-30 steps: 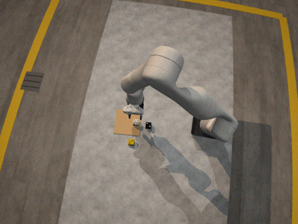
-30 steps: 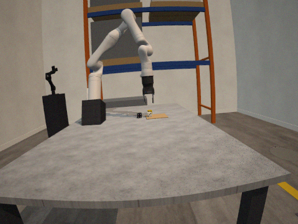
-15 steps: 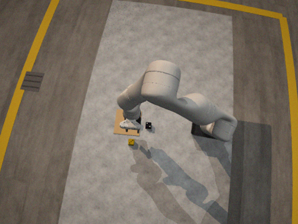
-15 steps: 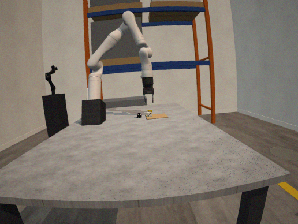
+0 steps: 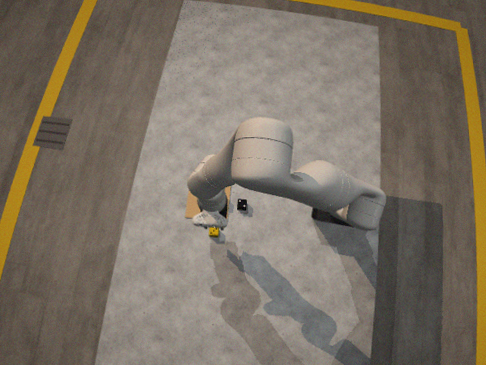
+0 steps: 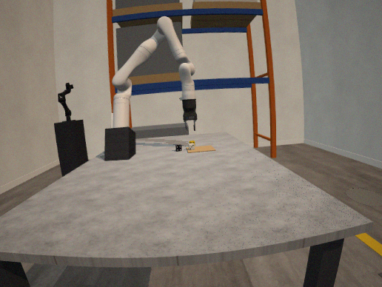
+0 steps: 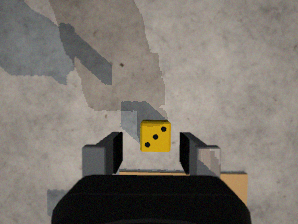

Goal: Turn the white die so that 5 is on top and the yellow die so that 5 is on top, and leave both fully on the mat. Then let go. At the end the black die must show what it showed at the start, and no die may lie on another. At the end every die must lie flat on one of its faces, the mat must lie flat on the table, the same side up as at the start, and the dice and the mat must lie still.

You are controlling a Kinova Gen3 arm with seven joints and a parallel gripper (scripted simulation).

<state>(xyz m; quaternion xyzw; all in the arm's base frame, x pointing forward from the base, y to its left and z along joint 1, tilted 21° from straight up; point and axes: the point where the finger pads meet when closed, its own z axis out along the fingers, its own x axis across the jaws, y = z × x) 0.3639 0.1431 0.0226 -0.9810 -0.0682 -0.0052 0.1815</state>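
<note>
Now: the yellow die 90 mm below my hand. The rest, counted from my hand: white die: 110 mm to the right, 90 mm below; then tan mat: 110 mm to the right, 100 mm below, 50 mm ahead; then black die: 110 mm to the right, 90 mm below, 60 mm behind.
</note>
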